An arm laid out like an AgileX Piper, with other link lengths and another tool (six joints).
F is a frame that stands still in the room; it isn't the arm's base.
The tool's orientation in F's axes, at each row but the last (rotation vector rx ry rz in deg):
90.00 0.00 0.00
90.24 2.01 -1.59
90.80 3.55 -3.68
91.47 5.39 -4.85
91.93 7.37 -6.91
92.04 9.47 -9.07
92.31 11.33 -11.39
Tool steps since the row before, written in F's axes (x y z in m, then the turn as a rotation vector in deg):
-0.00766 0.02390 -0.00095 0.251 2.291 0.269
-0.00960 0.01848 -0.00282 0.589 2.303 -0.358
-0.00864 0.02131 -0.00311 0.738 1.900 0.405
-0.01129 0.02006 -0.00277 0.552 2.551 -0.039
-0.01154 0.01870 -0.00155 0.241 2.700 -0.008
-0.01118 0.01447 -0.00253 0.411 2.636 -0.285
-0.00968 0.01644 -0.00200 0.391 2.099 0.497
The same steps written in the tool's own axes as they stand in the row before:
-0.00766 -0.00095 -0.02390 0.251 0.269 -2.291
-0.00939 -0.00328 -0.01851 0.614 -0.344 -2.299
-0.00838 -0.00411 -0.02124 0.702 0.434 -1.907
-0.01075 -0.00457 -0.02002 0.572 -0.045 -2.546
-0.01100 -0.00403 -0.01865 0.261 -0.069 -2.697
-0.01031 -0.00534 -0.01435 0.483 -0.303 -2.622
-0.00879 -0.00514 -0.01626 0.267 0.475 -2.123

